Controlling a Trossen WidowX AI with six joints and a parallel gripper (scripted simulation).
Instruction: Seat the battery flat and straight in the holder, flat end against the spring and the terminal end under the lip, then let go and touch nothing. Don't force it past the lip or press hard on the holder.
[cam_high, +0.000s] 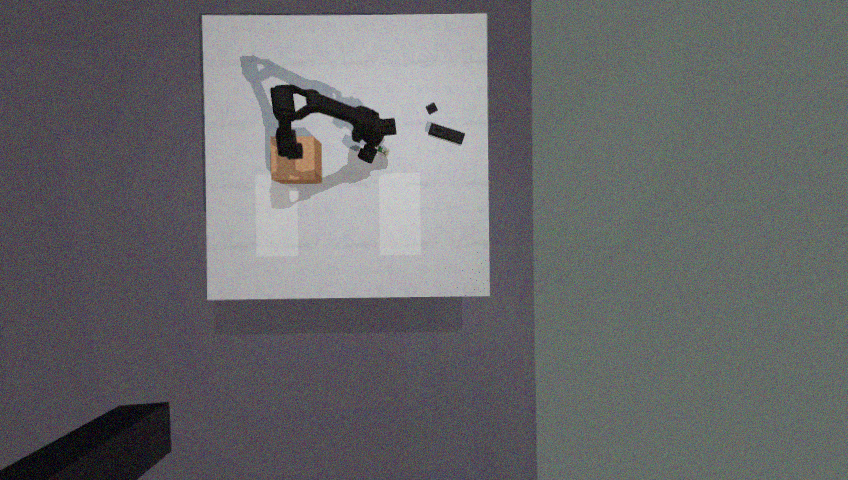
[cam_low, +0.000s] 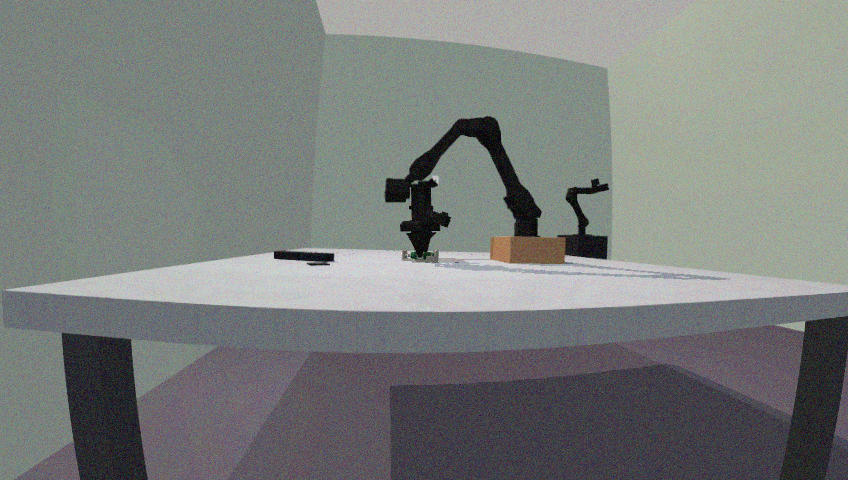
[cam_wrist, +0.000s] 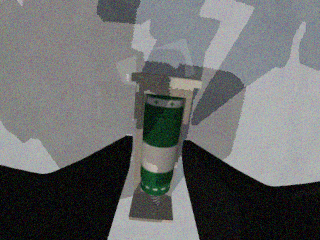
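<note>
My gripper tip is right at the battery. From my gripper tip the other things lie so: black battery cover (270 mm ahead, 170 mm to the left, 10 mm below); then black remote control (330 mm ahead, 50 mm to the left).
</note>
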